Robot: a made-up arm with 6 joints.
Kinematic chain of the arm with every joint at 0, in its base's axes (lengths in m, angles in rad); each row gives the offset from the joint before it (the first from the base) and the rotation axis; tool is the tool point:
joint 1: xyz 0 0 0.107 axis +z
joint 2: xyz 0 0.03 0 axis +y
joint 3: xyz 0 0 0.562 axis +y
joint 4: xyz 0 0 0.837 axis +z
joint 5: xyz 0 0 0 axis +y
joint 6: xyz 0 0 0.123 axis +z
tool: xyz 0 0 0
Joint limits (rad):
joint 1: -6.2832..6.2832
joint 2: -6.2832..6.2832
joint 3: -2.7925..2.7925
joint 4: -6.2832..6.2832
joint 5: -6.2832..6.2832
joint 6: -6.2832..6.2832
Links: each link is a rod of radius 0.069 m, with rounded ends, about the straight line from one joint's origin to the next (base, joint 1, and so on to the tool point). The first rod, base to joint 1, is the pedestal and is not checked.
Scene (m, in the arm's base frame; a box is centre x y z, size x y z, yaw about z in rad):
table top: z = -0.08
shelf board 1: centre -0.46 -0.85 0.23 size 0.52 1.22 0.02 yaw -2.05
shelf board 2: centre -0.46 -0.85 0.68 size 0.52 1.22 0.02 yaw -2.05
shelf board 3: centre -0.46 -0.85 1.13 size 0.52 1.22 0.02 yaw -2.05
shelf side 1: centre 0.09 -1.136 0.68 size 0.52 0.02 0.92 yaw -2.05
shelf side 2: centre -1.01 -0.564 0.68 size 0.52 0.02 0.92 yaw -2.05
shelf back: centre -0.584 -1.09 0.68 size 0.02 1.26 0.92 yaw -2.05
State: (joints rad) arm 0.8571 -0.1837 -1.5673 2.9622 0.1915 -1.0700
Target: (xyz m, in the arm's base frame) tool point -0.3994 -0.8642 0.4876
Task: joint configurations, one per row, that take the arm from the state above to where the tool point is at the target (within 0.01 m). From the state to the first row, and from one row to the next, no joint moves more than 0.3 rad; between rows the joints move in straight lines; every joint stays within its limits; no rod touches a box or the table.
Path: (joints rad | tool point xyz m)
1: 1.0156 -0.1018 -1.6408 2.9671 0.2032 -1.0700 | -0.5543 -0.8286 0.4783
2: 1.1740 -0.0199 -1.7143 2.9719 0.2149 -1.0700 | -0.3994 -0.8642 0.4877

